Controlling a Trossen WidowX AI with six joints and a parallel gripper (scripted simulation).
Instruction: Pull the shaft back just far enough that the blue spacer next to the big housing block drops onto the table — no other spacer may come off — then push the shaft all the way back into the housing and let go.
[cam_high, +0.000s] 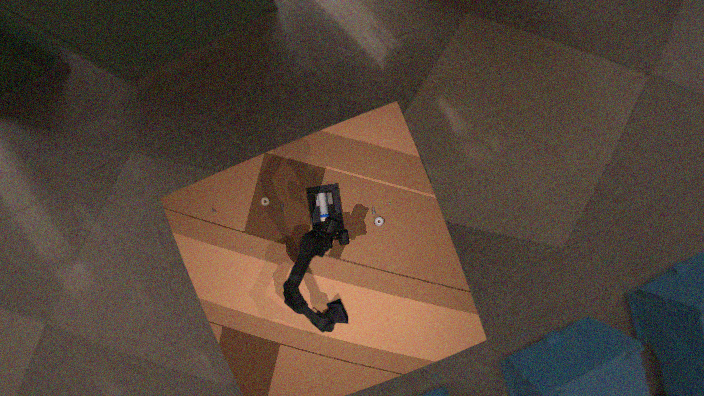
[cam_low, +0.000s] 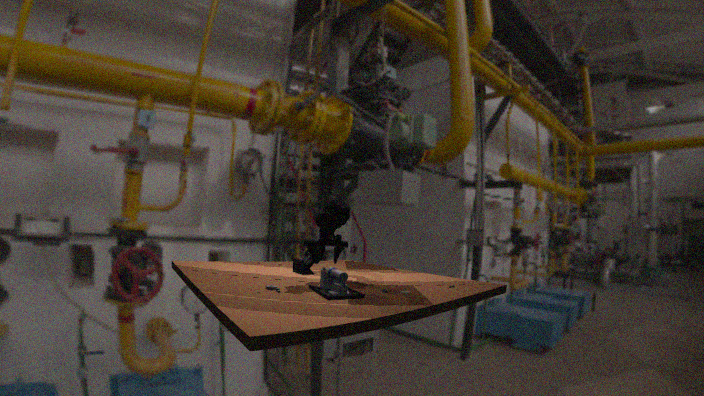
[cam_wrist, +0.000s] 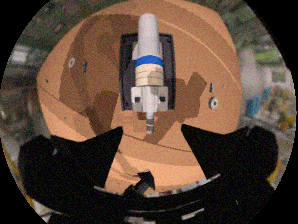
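The grey shaft lies 50 mm ahead of my gripper tip, 20 mm to the right of it and 30 mm below it. The rest, counted from my gripper tip: blue spacer: 90 mm ahead, 30 mm to the right, 30 mm below.
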